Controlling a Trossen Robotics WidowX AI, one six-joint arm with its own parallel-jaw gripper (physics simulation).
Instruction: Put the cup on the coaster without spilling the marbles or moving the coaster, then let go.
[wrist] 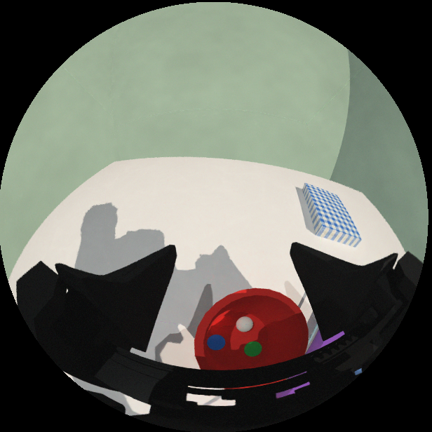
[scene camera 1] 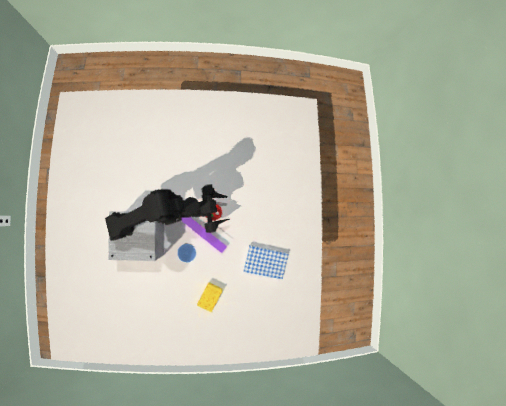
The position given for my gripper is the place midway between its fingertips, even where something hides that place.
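My gripper (scene camera 1: 228, 208). Same gripper (wrist: 235, 250), plus red cup (wrist: 278, 324).
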